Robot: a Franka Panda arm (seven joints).
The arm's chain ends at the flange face. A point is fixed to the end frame.
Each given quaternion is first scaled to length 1.
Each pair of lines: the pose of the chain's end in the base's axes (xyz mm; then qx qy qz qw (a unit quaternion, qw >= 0)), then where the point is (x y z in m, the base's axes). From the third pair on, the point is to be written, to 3 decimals.
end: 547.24, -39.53, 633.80, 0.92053, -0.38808, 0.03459, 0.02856
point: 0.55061 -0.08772 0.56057
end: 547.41, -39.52, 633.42, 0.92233, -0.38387, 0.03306, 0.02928
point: 0.55094 -0.08771 0.56020
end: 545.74, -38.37, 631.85, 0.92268, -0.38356, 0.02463, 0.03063
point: 0.548 -0.086 0.558
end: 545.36, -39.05, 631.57, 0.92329, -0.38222, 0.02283, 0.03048
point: 0.548 -0.087 0.558
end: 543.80, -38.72, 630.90, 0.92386, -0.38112, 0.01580, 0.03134
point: 0.545 -0.086 0.557
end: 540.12, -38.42, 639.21, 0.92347, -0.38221, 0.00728, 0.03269
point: 0.540 -0.086 0.565
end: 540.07, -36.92, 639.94, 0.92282, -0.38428, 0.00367, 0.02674
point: 0.540 -0.083 0.565
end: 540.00, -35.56, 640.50, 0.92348, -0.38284, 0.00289, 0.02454
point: 0.540 -0.081 0.566
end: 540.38, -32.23, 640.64, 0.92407, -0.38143, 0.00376, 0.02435
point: 0.540 -0.078 0.566
